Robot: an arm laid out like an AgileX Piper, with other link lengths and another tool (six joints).
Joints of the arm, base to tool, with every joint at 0 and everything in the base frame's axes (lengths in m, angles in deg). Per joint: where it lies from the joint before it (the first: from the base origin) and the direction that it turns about. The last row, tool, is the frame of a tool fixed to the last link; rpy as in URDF.
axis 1: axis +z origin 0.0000 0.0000 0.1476
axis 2: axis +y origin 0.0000 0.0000 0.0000
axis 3: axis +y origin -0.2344 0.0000 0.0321
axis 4: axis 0.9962 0 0.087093 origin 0.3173 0.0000 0.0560
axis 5: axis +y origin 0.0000 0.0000 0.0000
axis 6: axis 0.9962 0 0.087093 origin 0.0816 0.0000 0.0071
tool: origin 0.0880 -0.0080 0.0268 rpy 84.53 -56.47 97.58
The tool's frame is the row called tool.
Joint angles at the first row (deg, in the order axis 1, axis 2, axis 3, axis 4, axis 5, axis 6):
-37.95, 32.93, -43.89, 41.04, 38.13, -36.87
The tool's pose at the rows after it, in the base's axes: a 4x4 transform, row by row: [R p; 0 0 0 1], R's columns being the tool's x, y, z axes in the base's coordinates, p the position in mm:
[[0.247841, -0.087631, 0.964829, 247.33], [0.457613, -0.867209, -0.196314, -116.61], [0.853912, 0.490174, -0.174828, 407.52], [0, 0, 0, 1]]
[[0.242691, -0.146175, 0.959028, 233.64], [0.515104, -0.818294, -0.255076, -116.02], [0.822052, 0.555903, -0.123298, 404.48], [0, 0, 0, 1]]
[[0.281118, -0.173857, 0.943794, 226.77], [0.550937, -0.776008, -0.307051, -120.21], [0.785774, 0.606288, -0.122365, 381.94], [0, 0, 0, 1]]
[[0.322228, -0.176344, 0.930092, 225.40], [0.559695, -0.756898, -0.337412, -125.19], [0.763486, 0.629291, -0.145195, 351.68], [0, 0, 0, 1]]
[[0.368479, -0.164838, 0.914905, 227.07], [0.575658, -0.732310, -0.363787, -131.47], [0.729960, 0.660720, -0.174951, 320.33], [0, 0, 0, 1]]
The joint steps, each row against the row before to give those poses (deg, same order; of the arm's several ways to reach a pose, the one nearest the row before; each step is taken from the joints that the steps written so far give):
0.00, -4.76, 2.46, 1.86, -3.03, -1.07
0.00, -5.23, 4.31, -1.72, -3.83, -1.88
0.00, -4.31, 5.87, -2.73, -3.21, -1.43
0.00, -3.02, 5.97, -1.33, -2.43, -1.34
0.00, -1.51, 5.43, -0.27, -2.81, -3.25

